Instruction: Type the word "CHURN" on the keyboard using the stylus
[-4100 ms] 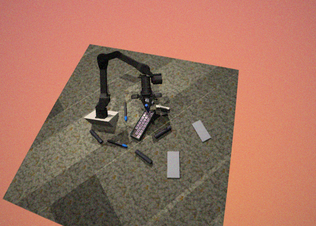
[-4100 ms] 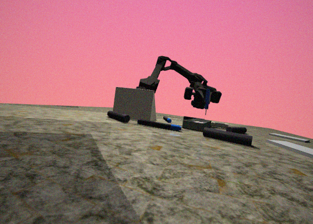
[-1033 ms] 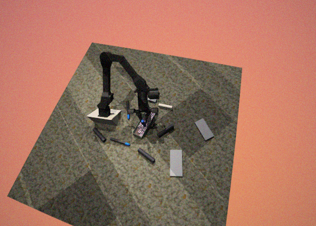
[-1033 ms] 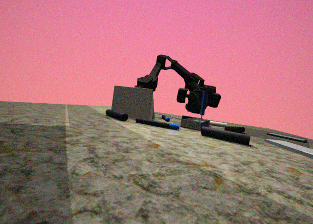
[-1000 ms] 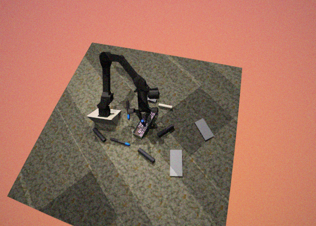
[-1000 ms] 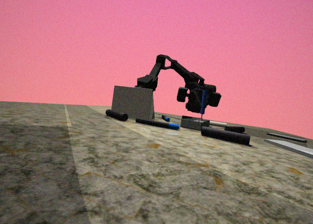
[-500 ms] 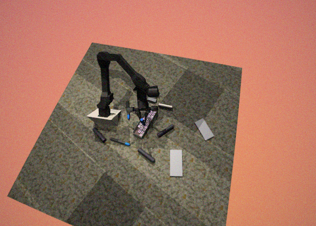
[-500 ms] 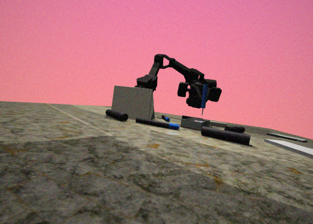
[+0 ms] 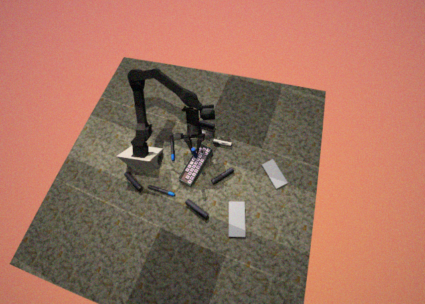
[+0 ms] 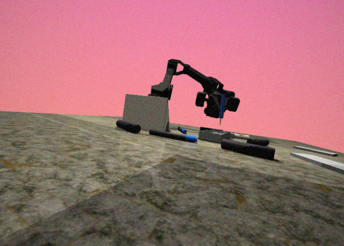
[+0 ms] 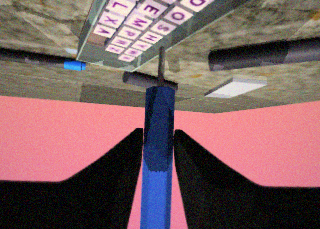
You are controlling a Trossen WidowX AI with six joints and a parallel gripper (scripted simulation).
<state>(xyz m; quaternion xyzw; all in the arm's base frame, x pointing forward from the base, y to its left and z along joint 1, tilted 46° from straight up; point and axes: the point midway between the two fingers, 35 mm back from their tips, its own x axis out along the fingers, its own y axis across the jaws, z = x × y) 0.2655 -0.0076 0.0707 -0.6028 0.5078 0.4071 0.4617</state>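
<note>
The white cylinder lies 110 mm to the left of my gripper tip, 110 mm ahead of it and 100 mm below it. Round my gripper tip: grey block: 160 mm to the left, 100 mm below, 10 mm ahead; then blue stylus: 10 mm below.
</note>
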